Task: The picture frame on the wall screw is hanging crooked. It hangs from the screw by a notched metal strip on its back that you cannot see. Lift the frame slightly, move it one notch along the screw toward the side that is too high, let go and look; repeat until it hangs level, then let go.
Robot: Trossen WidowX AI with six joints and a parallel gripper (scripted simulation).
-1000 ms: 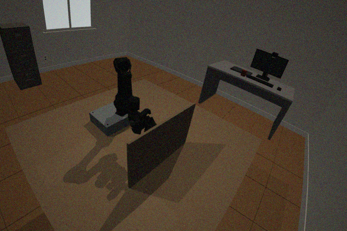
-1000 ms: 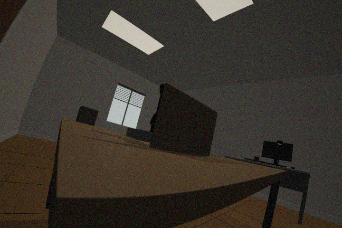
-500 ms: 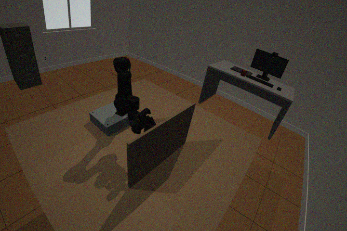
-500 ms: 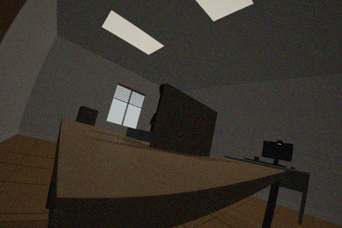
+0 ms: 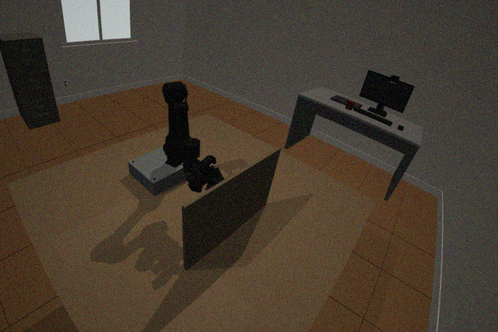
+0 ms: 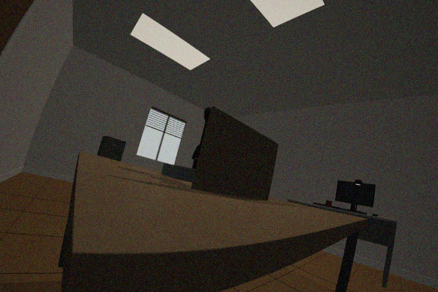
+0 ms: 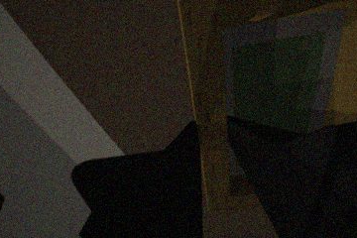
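Now: the picture frame 50 mm below my gripper tip, 20 mm to the left of it and 10 mm ahead of it. The rest, counted from my gripper tip: wall panel (60 mm below, 20 mm ahead, 10 mm to the left).
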